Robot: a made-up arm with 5 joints. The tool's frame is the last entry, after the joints.
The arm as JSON. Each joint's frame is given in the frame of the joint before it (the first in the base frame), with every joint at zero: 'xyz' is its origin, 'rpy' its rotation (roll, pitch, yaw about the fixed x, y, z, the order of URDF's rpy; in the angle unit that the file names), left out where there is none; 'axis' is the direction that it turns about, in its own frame. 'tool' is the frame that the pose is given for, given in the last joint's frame.
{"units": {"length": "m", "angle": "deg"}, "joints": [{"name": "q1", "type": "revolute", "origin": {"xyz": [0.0, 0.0, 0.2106]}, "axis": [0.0, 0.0, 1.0]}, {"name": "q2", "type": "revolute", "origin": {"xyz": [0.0, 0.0, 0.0]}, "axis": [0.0, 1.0, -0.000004]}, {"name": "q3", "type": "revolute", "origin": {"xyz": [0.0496, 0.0, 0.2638]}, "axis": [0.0, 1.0, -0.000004]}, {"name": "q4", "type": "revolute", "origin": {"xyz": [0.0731, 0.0, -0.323]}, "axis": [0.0, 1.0, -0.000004]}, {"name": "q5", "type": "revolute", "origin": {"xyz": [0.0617, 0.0, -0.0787]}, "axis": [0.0, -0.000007, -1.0]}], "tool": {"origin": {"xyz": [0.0, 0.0, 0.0], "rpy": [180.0, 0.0, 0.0]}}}
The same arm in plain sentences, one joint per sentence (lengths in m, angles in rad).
The arm has five revolute joints in a row. What follows holds with every joint at zero, and every direction is one of the base frame's. Joint 1 is mounted 0.2106 m along +z from the base frame's origin and rotates about +z. Joint 2 is mounted at the same point as joint 1 and rotates about +y. Joint 3 is mounted 0.0496 m along +x and 0.2638 m along +z from joint 2 and rotates about +y. Joint 4 is mounted 0.0731 m along +x and 0.323 m along -z from joint 3 and rotates about +y. Joint 5 is mounted 0.0617 m along +x and 0.0787 m along -z from joint 4 and rotates about -z. The tool frame, which is the frame that the pose is given for, is mounted at the same point as joint 5; its axes are the base frame's turned by roll 3.1416, pitch 0 and yaw 0 rad (as in URDF: about the fixed x, then y, then z).
